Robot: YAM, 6 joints.
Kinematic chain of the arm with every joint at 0, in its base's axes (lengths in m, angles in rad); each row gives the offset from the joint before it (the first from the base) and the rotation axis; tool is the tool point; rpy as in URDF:
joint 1: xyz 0 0 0.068 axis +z
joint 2: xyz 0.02 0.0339 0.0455 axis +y
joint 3: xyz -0.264 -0.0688 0 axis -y
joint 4: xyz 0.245 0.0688 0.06 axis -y
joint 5: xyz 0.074 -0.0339 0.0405 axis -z
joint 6: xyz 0.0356 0 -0.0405 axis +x
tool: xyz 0 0 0 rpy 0 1.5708 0
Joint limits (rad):
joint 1: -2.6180..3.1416
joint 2: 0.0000..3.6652
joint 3: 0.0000..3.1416
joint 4: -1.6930..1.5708
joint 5: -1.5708..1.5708
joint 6: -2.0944..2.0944
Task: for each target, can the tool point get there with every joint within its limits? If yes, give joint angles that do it. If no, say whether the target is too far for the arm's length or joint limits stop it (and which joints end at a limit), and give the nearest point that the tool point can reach.
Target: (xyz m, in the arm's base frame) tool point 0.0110 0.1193 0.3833
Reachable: yes | joints 1.2967 0.5657 0.5640 0.7394 -0.6563 -1.2646
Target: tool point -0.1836 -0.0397 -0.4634
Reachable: no: joint limits stop it (at a limit: joint 1, joint 2) | nearest point -0.1965 -0.0109 -0.3748 | short by 0.094 m
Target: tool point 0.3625 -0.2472 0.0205
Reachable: yes | joints -0.6747 2.6082 1.7670 -0.9378 -1.2142 -1.4197
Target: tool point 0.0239 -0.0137 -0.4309
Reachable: no: joint limits stop it (at a limit: joint 2) | nearest point 0.0674 -0.0386 -0.3374 | short by 0.106 m
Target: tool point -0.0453 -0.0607 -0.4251
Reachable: no: joint limits stop it (at a limit: joint 2) | nearest point -0.0640 -0.0858 -0.3515 | short by 0.080 m
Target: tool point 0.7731 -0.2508 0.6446
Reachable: no: too far | nearest point 0.5136 -0.1666 0.4618 | short by 0.328 m
